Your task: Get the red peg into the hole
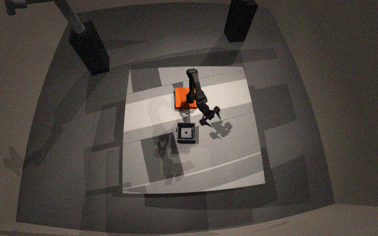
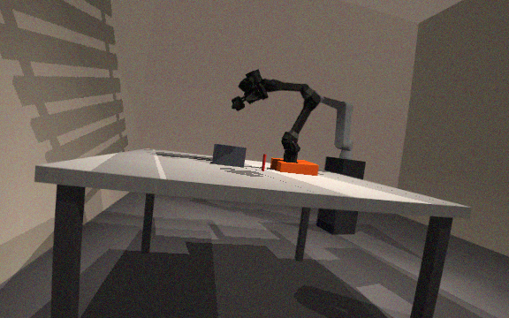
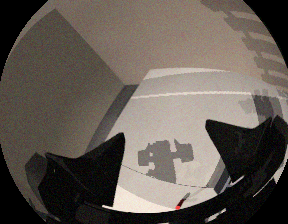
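My gripper tip is 17 cm past the red peg, 3 cm to the left of it and 25 cm above it. From my gripper tip the other things lie so: grey box 5 cm behind, 22 cm to the right, 26 cm below; plate 5 cm behind, 22 cm to the right, 24 cm below.
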